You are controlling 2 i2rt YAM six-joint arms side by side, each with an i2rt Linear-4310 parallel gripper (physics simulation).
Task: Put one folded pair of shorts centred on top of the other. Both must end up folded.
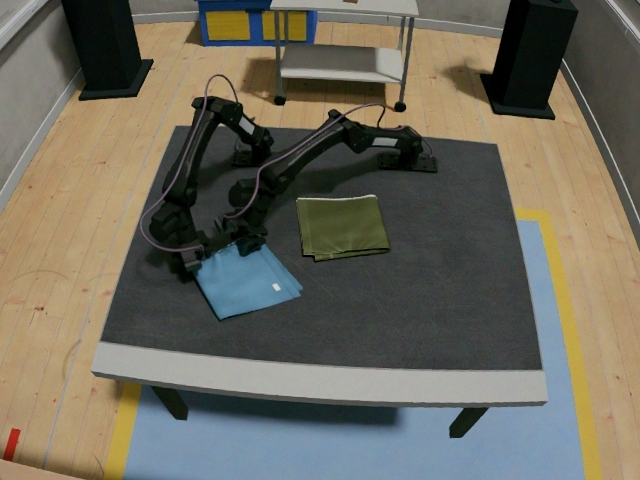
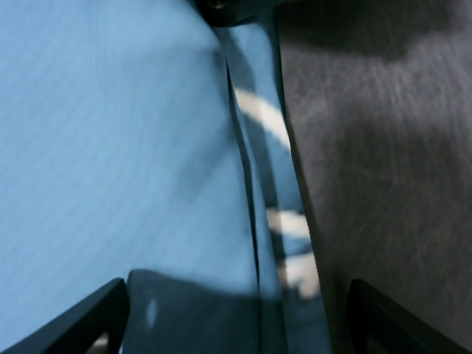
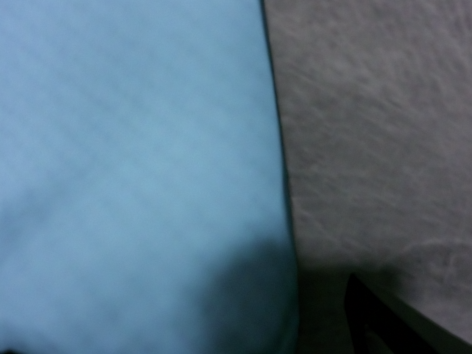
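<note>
The blue folded shorts (image 1: 242,286) (image 2: 150,150) (image 3: 150,150) lie at the left-centre of the table, turned at an angle, with a small white label and layered edges at the right. The olive folded shorts (image 1: 343,227) lie flat and apart, to their right and farther back. My left gripper (image 1: 251,249) (image 2: 237,293) is open at the blue shorts' back right corner, its fingertips on either side of the layered edge. My right gripper (image 1: 199,257) (image 3: 237,286) is open at their back left corner; one finger shows beside the edge, the other is mostly hidden by the blue cloth.
The dark table top (image 1: 413,310) has a pale front edge (image 1: 320,377). Both arms reach in from the back, their forearms close together above the left part. A white trolley (image 1: 341,6) and two black speakers (image 1: 105,46) (image 1: 532,56) stand on the floor behind the table.
</note>
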